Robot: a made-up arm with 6 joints.
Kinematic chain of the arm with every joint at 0, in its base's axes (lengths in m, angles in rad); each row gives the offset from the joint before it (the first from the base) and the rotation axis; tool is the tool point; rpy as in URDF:
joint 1: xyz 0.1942 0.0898 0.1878 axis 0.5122 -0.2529 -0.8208
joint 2: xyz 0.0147 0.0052 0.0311 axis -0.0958 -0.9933 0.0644
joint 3: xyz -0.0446 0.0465 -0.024 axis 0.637 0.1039 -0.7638
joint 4: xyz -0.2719 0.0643 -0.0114 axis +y
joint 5: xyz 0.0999 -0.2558 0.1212 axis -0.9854 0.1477 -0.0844
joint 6: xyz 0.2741 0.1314 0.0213 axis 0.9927 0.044 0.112
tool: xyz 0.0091 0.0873 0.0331 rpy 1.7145 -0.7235 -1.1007
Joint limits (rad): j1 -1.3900..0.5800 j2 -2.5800..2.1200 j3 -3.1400..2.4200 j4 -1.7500..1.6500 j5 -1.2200..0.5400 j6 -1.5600..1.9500
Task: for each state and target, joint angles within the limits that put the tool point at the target. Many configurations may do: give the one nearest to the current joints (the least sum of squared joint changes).
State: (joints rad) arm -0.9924 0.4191 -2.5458 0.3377 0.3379 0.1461
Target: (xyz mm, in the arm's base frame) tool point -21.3 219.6 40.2
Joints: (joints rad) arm -0.4688 0.5391 -2.2456 0.2119 -0.3547 0.3837
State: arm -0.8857 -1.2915 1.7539 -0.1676 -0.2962 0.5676
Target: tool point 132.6 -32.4 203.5
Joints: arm -0.7347 -1.0473 1.7203 0.5246 -0.1504 0.5250
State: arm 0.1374 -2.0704 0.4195 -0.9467 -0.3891 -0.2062
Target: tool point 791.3 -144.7 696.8
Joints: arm 0.2657 -2.1602 0.4524 -1.6923 -1.0133 -0.0560
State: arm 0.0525 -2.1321 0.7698 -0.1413 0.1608 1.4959
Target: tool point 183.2 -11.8 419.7
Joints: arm -0.1982 -2.1701 1.6409 0.2670 -0.1359 1.8348
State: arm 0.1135 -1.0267 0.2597 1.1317 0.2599 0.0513
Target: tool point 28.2 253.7 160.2
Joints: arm 0.2112 -1.4426 0.2445 0.8093 0.2426 0.0672
